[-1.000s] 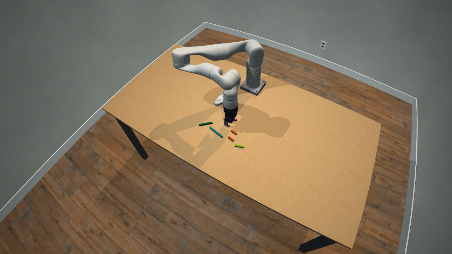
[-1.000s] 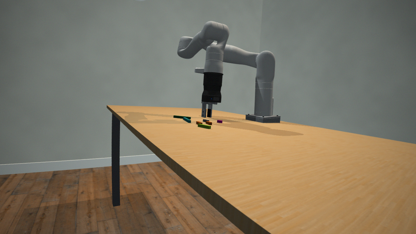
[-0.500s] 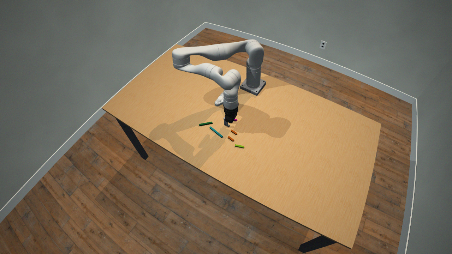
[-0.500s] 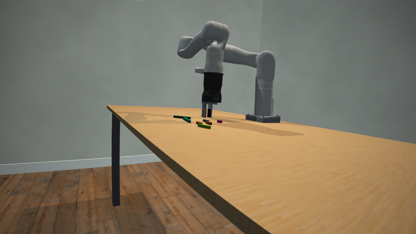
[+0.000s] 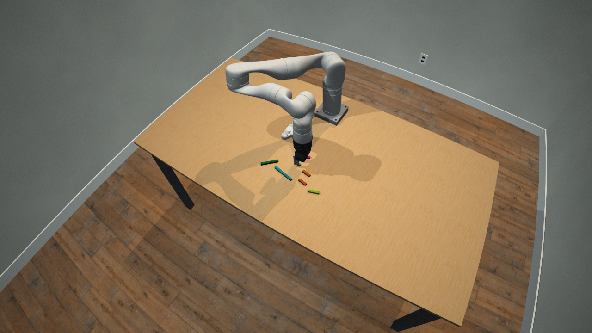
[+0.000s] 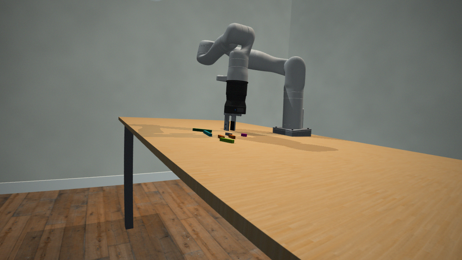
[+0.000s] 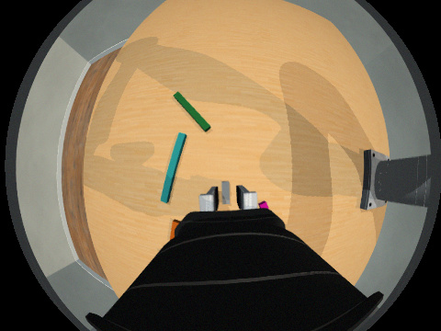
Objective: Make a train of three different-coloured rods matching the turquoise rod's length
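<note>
Right now the grey rod is 3 cm below my hand. The rest, counted from my hand: green rod 12 cm to the right, 5 cm ahead, 3 cm below; then turquoise rod 8 cm ahead, 3 cm to the right, 3 cm below; then magenta rod 5 cm behind, 3 cm below, 2 cm to the left.
</note>
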